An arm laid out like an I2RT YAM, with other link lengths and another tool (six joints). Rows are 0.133 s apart.
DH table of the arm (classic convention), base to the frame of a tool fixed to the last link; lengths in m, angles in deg. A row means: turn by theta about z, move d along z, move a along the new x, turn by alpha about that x. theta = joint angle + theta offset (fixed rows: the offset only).
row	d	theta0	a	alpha
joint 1	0.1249	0.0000	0.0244	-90.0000
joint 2	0.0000	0.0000	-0.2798	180.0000
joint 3	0.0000	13.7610	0.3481	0.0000
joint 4	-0.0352	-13.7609	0.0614	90.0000
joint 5	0.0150	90.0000	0.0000	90.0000
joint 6	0.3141	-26.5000	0.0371	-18.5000
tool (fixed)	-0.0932	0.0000	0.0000	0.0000
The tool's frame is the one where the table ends.
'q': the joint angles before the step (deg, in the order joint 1, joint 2, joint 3, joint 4, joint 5, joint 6). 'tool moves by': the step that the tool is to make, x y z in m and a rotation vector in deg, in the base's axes. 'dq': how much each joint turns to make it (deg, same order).
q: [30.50, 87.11, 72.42, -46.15, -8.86, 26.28]
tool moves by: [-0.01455, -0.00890, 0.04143, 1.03, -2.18, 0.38]
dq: [-0.09, -5.31, 0.83, -3.82, -0.05, -0.52]
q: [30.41, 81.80, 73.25, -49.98, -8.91, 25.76]
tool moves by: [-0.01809, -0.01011, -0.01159, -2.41, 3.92, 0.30]
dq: [0.00, -0.17, -0.02, -4.81, -0.06, -0.31]
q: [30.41, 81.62, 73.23, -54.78, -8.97, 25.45]
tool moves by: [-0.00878, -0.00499, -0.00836, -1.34, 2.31, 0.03]
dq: [0.00, 0.33, -0.02, -2.32, -0.02, -0.02]
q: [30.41, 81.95, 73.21, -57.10, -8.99, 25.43]
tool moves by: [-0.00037, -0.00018, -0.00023, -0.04, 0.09, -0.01]
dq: [0.00, 0.01, 0.00, -0.09, 0.00, 0.02]
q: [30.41, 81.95, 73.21, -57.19, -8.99, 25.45]
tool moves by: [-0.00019, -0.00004, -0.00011, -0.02, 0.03, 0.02]
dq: [0.00, 0.00, -0.01, -0.03, 0.00, -0.02]
